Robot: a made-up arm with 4 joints.
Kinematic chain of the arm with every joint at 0, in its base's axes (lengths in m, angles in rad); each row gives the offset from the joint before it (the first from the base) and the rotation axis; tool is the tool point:
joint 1: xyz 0 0 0.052 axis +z
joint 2: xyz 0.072 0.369 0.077 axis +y
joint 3: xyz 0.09 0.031 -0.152 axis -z
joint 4: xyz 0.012 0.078 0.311 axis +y
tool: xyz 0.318 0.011 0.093
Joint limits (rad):
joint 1: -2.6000..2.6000
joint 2: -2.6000..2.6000
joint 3: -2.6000..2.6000
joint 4: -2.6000..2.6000
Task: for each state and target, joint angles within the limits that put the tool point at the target. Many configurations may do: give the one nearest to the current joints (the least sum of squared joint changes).
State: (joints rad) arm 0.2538 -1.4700 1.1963 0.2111
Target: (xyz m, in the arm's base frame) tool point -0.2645 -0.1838 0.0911
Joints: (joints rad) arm 0.9424 -2.1811 1.5521 -0.2578
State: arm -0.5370 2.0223 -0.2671 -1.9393
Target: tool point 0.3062 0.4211 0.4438
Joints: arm -0.0284 1.1366 -0.2144 -2.3009
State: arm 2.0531 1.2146 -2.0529 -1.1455
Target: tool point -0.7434 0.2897 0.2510
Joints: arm 1.7966 1.1265 -1.3708 -0.4983
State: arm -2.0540 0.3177 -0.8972 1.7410
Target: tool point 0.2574 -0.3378 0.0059
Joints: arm -2.5815 0.6507 -0.7791 2.0666
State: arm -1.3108 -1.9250 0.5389 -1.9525
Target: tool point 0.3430 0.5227 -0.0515
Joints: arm -1.1181 -1.8643 0.2880 -1.9124
